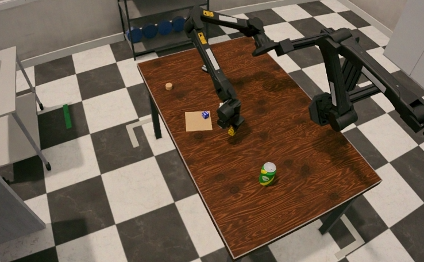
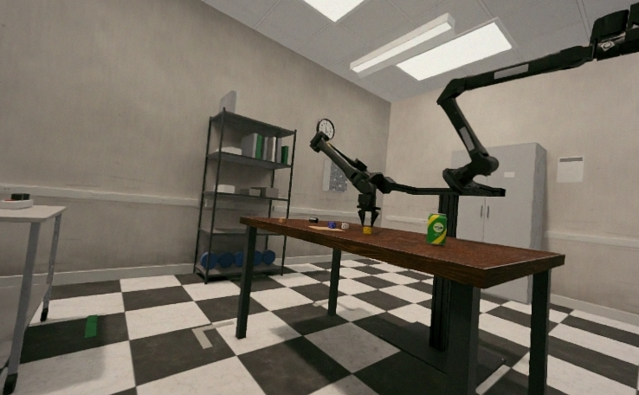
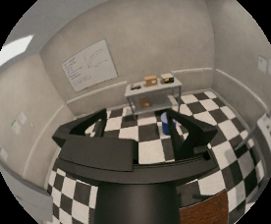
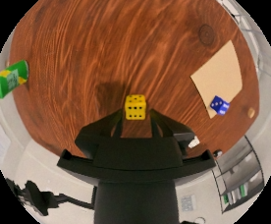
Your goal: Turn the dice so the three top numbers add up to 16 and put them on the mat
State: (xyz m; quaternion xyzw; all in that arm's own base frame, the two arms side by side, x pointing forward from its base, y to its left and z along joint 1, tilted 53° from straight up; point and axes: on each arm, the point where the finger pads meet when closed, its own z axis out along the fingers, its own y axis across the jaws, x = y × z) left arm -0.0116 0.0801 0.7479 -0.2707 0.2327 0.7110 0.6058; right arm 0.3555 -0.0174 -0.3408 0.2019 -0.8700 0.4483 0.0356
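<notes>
My right gripper is now 2 cm above the yellow die. The rest, counted from my right hand: tan mat: 13 cm ahead, 15 cm to the right, 4 cm below; blue die: 8 cm ahead, 16 cm to the right, 2 cm below; white die: 4 cm behind, 19 cm to the right, 2 cm below.
</notes>
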